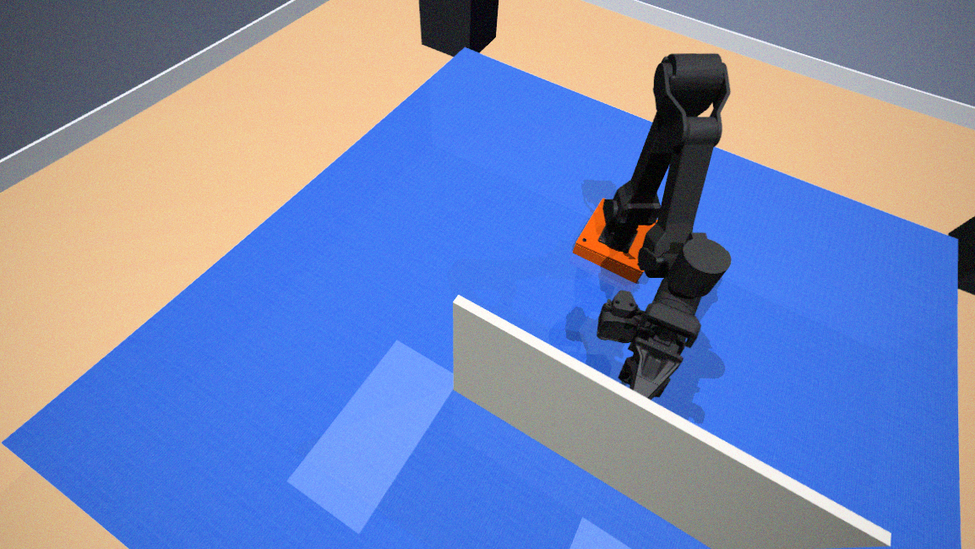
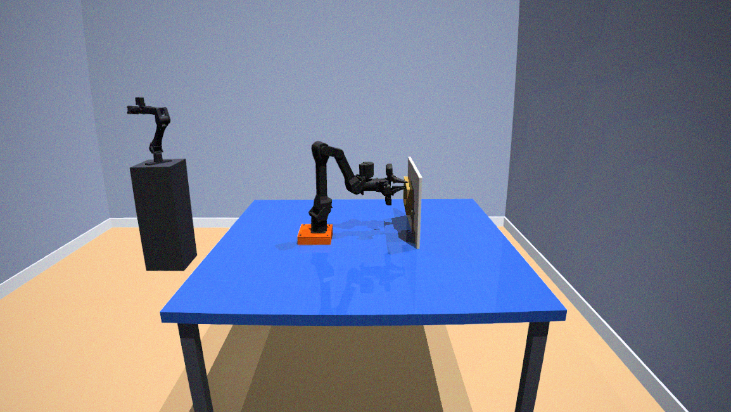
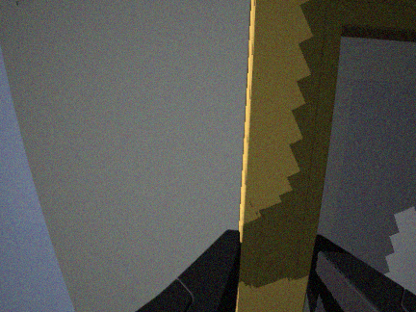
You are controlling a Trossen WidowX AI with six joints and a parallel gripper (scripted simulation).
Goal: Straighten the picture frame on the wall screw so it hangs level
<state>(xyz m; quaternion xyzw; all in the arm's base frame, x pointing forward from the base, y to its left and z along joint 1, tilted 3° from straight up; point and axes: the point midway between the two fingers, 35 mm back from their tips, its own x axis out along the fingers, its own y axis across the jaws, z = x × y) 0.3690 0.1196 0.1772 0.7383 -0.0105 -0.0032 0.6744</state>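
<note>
My gripper tip is 1 cm short of the picture frame, 1 cm to the right of it and 5 cm above it. Also, from my gripper tip: wall panel (2 cm ahead, 1 cm to the right, 7 cm below).
</note>
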